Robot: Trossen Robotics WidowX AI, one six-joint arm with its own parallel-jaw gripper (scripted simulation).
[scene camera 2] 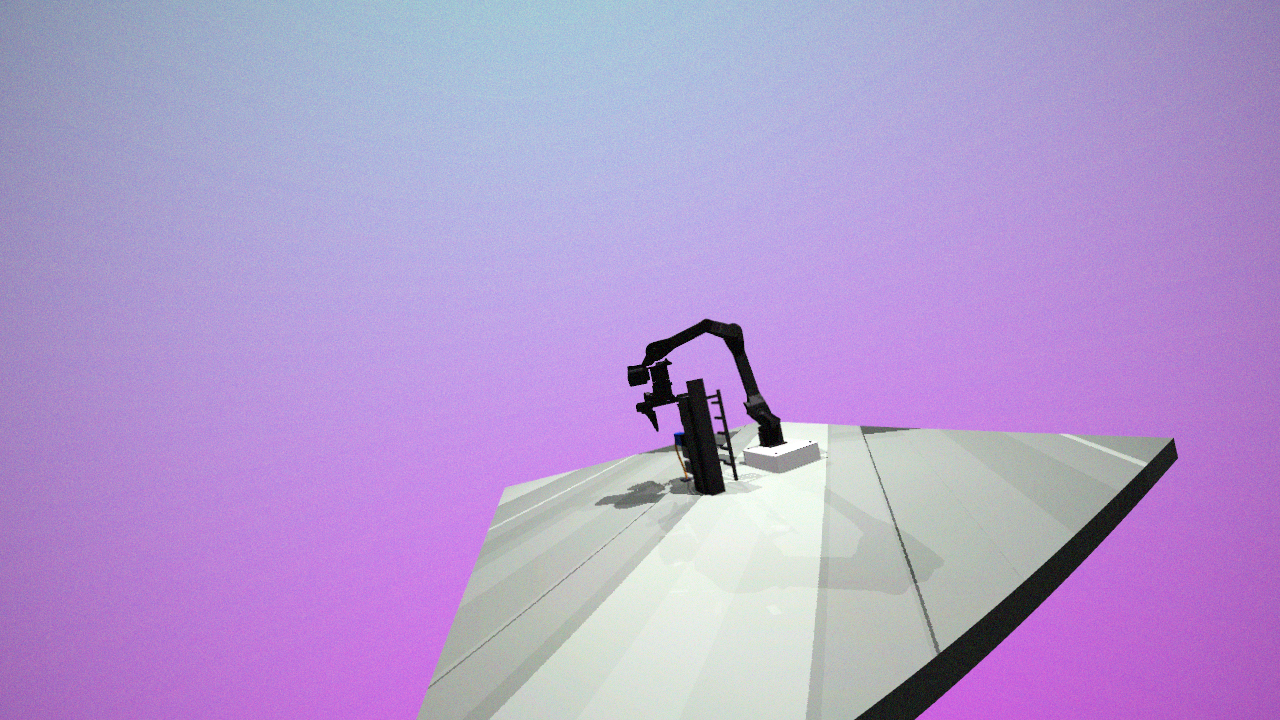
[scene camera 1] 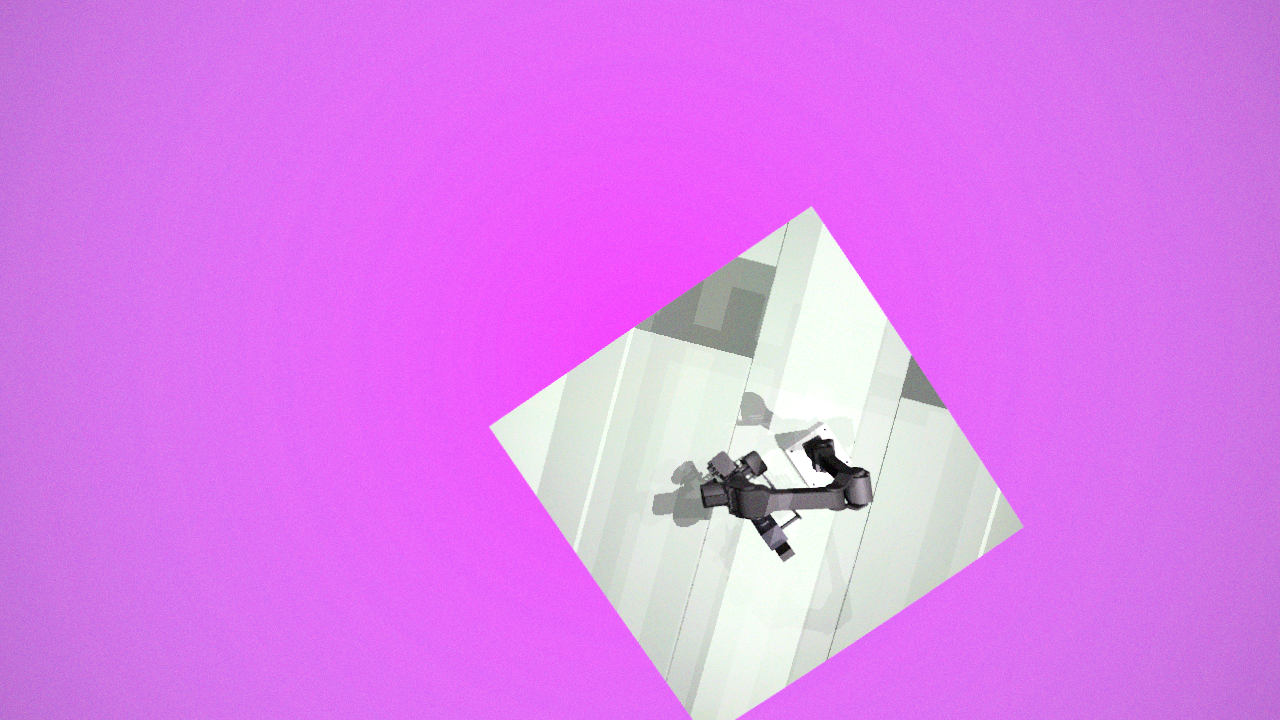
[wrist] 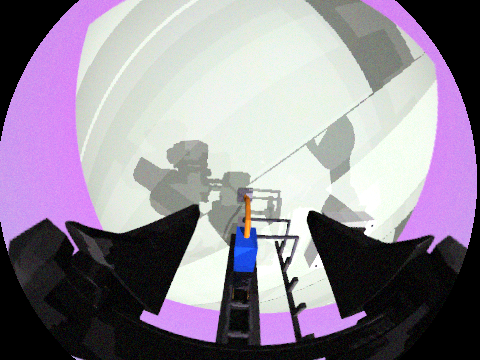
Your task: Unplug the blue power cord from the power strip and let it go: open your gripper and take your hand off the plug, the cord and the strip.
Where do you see a blue plug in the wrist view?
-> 246, 247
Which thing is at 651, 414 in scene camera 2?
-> My gripper.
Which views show my gripper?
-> Scene camera 2, scene camera 1 and the wrist view: all of them.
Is my gripper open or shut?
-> Open.
